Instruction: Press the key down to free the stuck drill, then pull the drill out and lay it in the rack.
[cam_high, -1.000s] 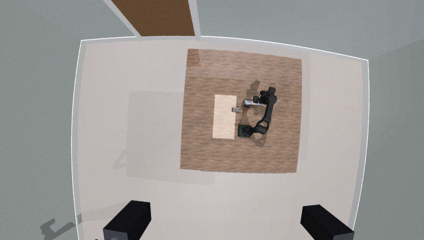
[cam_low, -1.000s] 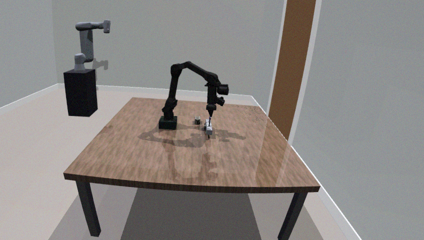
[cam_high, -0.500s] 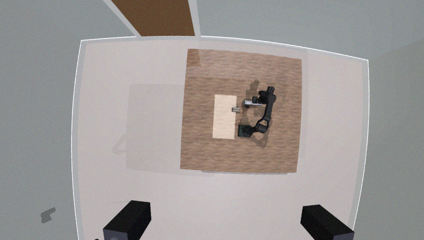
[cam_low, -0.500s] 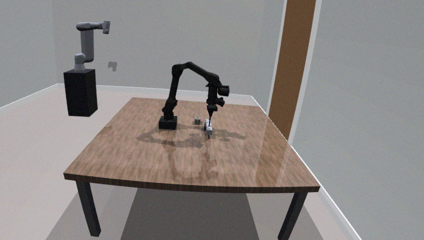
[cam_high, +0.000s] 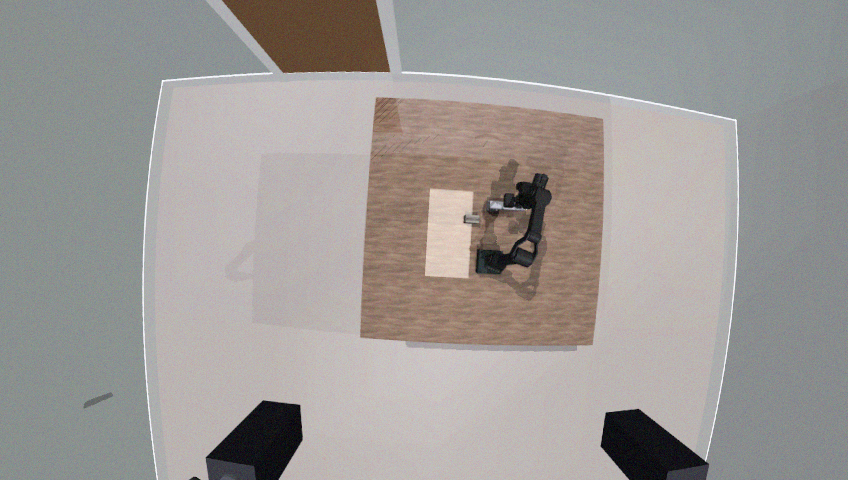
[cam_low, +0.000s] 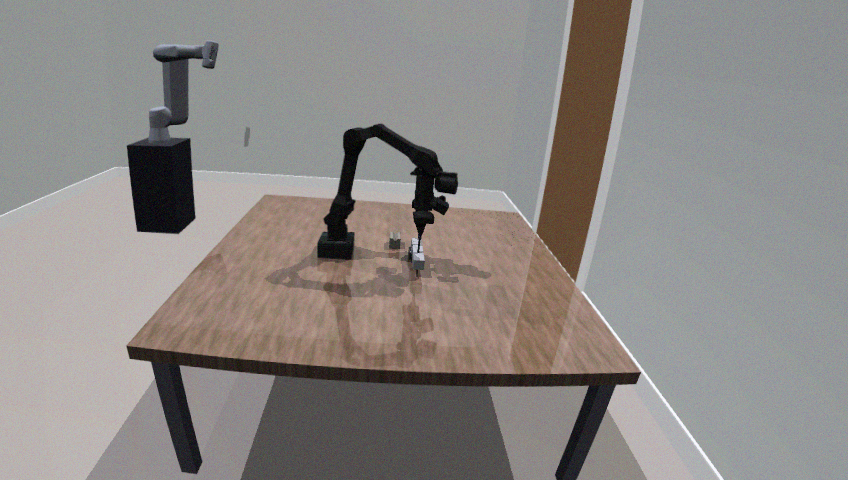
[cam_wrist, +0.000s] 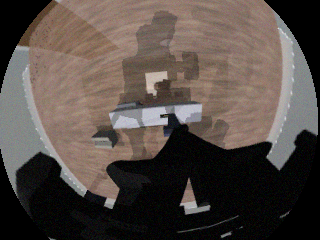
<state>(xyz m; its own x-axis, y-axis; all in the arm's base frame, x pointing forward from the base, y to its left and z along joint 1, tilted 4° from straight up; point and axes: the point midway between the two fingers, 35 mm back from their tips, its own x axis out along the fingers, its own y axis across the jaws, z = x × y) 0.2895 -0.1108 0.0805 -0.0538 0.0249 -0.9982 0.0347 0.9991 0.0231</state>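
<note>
Now: gripper tip 8 cm above the drill and 6 cm to the right of it. The rest, counted from my gripper tip: grey slatted rack 20 cm to the left, 11 cm below, 7 cm behind.
</note>
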